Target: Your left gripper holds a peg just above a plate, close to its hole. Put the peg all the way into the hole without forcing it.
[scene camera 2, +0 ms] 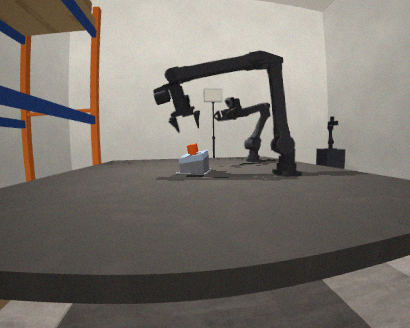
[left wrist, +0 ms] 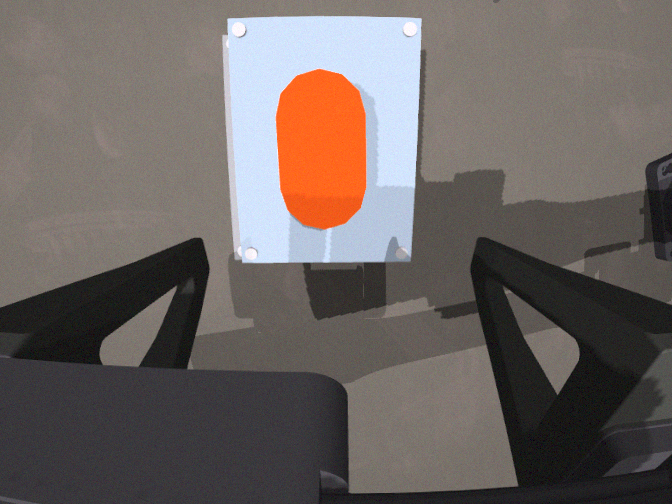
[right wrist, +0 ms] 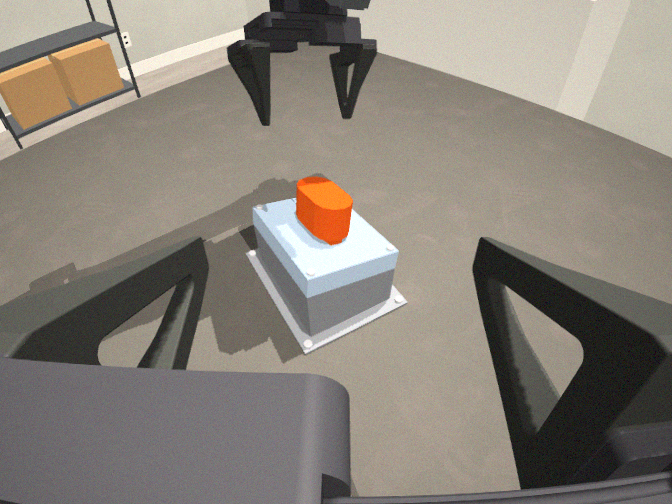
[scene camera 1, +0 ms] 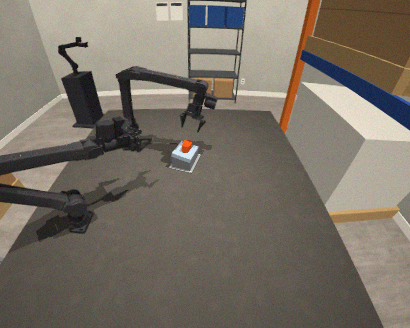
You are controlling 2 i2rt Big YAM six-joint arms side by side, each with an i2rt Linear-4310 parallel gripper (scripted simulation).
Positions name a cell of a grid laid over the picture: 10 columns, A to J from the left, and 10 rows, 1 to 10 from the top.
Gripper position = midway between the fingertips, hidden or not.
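Note:
An orange peg (left wrist: E3) is in view, and the right wrist view shows the peg (right wrist: E5) too. The left wrist view also takes in the left gripper (left wrist: F6), which appears again in the right wrist view as the left gripper (right wrist: E3), while the right gripper (right wrist: F6) is visible there as well.

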